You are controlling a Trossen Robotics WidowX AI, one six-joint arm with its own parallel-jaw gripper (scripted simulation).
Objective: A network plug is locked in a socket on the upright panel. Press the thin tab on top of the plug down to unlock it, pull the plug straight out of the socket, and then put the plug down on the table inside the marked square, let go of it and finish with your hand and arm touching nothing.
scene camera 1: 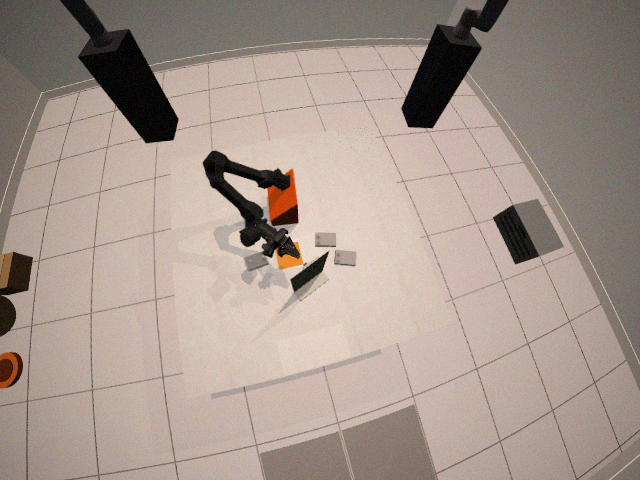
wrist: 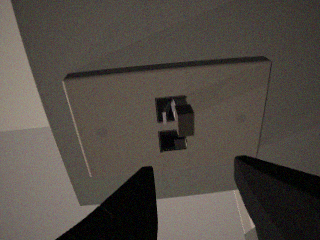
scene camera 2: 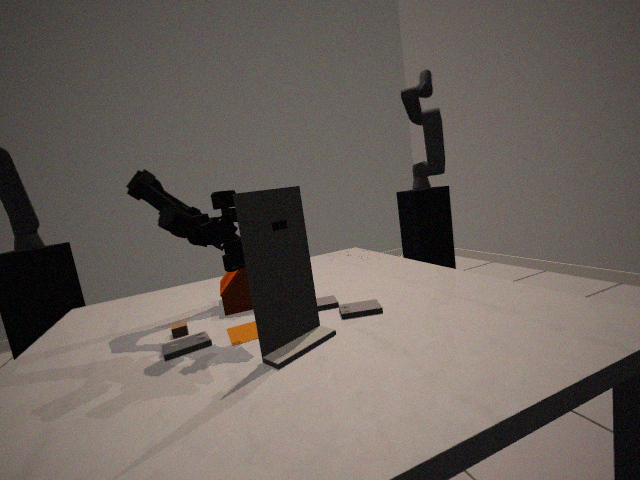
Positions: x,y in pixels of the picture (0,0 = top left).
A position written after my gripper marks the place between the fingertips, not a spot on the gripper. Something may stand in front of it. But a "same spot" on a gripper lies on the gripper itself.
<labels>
My gripper shows in scene camera 1, in the wrist view and in scene camera 2 (pixel 257 228). One and the same spot on my gripper: (wrist: pixel 273 195) is (scene camera 1: pixel 292 254).
</labels>
